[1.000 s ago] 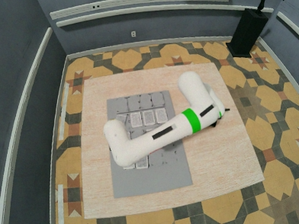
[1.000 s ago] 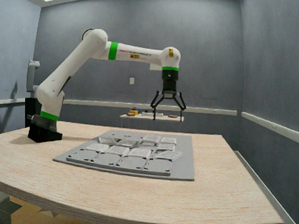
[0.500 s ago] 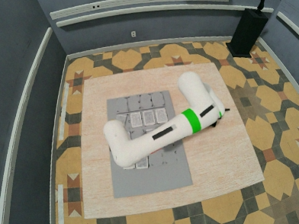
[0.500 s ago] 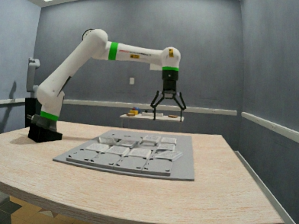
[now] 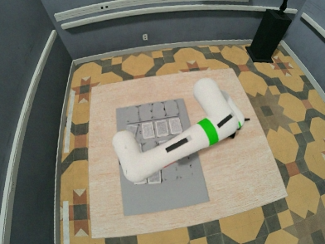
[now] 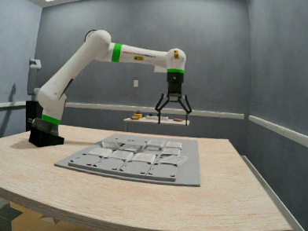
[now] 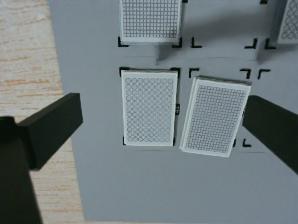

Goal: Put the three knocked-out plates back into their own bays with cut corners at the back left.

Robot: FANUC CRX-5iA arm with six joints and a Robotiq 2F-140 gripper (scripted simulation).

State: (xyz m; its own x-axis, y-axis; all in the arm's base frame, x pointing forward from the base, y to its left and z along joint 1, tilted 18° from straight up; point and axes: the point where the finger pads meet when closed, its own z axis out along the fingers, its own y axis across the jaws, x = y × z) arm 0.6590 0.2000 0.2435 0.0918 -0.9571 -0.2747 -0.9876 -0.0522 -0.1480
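My hand is 30 cm past the plate, 14 cm to the left of it and 13 cm above it.
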